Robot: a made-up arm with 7 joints. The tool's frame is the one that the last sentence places. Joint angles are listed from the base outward.
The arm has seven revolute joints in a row. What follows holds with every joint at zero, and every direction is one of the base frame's. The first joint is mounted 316 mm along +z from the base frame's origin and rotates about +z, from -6.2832 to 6.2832 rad. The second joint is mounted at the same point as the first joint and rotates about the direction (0, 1, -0.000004), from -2.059 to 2.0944 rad. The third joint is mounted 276 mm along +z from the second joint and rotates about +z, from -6.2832 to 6.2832 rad. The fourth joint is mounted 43 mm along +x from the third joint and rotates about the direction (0, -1, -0.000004), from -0.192 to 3.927 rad. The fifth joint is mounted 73 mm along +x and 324 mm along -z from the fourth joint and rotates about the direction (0, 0.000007, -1), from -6.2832 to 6.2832 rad. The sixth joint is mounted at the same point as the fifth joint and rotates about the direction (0, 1, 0.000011), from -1.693 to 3.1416 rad. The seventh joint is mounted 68 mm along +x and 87 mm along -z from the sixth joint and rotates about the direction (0, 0.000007, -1), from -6.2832 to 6.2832 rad. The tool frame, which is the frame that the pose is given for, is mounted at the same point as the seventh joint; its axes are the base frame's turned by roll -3.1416, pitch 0 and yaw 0 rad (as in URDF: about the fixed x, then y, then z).
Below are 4 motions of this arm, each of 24 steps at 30 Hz.
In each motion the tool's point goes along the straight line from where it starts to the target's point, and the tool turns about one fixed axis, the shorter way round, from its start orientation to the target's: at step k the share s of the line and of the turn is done. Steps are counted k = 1, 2, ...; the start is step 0. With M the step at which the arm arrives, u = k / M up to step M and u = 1 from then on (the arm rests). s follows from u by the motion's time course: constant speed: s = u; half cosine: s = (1 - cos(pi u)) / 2; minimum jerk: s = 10 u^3 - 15 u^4 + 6 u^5.
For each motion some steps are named. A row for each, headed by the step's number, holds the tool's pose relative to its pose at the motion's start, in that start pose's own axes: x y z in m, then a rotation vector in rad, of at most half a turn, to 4 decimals.
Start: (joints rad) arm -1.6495 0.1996 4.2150 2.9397 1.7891 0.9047 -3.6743
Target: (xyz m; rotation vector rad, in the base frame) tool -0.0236 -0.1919 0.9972 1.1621 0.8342 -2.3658
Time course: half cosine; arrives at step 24
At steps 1, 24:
1: 0.0000 0.0003 0.0001 0.0009 0.0004 -0.0007
24: 0.0057 0.0736 0.0177 0.2112 0.0933 -0.1590

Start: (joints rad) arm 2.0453 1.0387 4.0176 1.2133 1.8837 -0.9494 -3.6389
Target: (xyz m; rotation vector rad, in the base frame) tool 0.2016 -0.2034 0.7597 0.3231 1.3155 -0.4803
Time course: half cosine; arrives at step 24
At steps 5, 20, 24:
5: -0.0016 -0.0126 0.0308 -0.0452 0.0666 -0.0829
20: -0.0147 -0.1137 0.2782 -0.4081 0.6014 -0.7488
24: -0.0157 -0.1218 0.2982 -0.4373 0.6446 -0.8025

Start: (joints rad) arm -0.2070 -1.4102 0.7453 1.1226 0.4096 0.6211 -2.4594
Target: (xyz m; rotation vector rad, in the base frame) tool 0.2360 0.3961 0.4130 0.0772 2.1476 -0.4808
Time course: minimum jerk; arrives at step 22
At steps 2, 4, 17, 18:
2: 0.0018 -0.0006 0.0017 0.0047 0.0042 -0.0025
4: 0.0124 -0.0041 0.0115 0.0326 0.0287 -0.0169
17: 0.2530 -0.0838 0.2344 0.6668 0.5864 -0.3463
18: 0.2629 -0.0871 0.2436 0.6930 0.6094 -0.3600

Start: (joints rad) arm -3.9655 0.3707 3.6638 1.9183 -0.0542 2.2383 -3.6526
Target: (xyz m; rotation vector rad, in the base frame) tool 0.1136 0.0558 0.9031 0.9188 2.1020 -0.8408
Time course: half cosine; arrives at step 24
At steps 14, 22, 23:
14: 0.0830 0.0301 -0.0918 0.3336 -0.4234 0.6195
22: 0.1296 0.0471 -0.1434 0.5210 -0.6612 0.9675
23: 0.1313 0.0477 -0.1453 0.5277 -0.6698 0.9800

